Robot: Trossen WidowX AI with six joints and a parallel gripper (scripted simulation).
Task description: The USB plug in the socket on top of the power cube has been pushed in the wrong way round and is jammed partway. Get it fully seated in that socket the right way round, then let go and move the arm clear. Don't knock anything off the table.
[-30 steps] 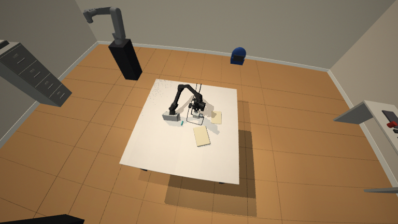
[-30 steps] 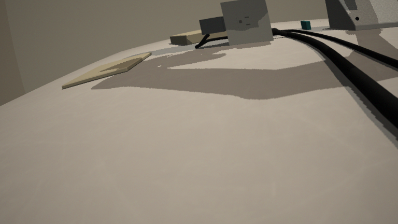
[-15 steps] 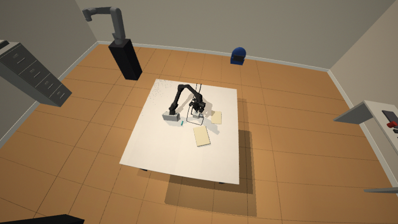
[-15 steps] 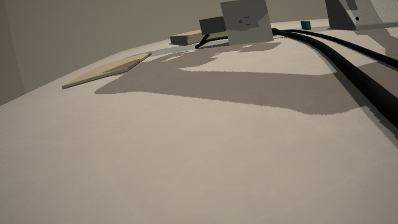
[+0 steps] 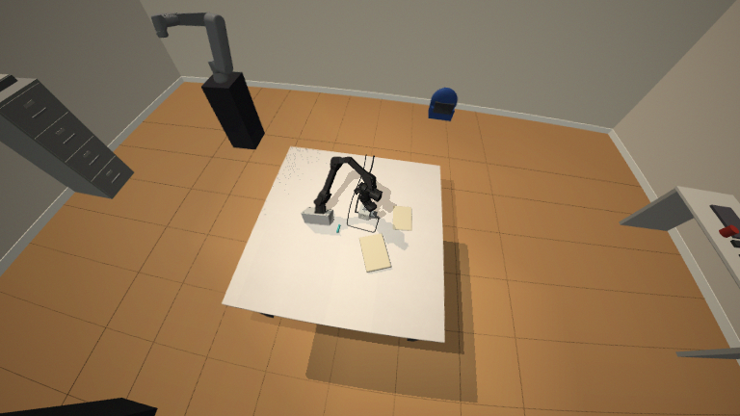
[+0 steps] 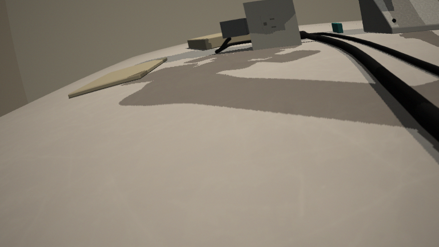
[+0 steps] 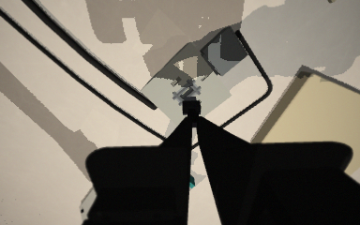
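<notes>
The black USB plug lies 1 cm below my gripper tip. The rest, counted from my gripper tip: small teal block (16 cm behind, 13 cm to the right, 12 cm below).
</notes>
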